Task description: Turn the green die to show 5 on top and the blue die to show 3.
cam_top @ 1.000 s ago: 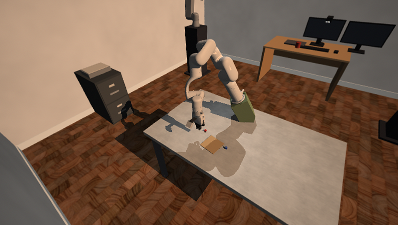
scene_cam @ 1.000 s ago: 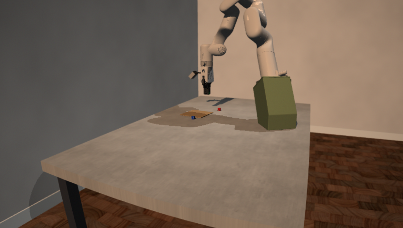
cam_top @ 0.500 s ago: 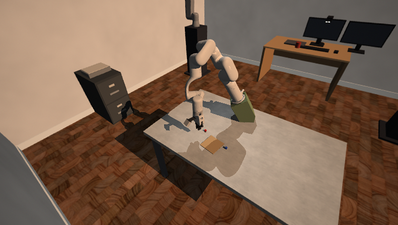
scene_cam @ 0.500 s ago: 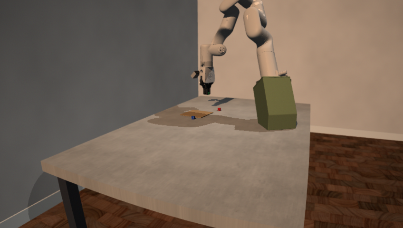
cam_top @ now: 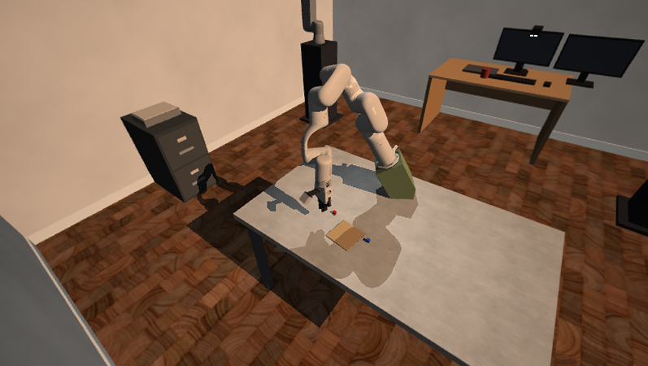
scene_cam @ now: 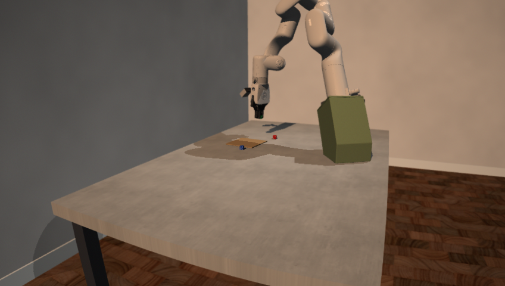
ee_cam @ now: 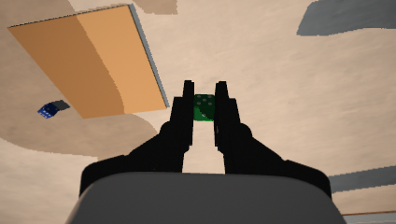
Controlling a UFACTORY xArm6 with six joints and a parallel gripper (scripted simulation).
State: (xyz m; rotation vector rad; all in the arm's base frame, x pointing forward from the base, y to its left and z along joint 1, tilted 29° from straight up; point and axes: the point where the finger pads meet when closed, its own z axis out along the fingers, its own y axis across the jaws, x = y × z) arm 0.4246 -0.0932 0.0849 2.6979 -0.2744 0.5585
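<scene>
My hand is 1 cm past the green die and 1 cm above it. Round my hand: blue die 3 cm behind, 25 cm to the left, 11 cm below; tan mat 14 cm to the left, 11 cm below; red die 9 cm behind, 1 cm to the left, 11 cm below.
</scene>
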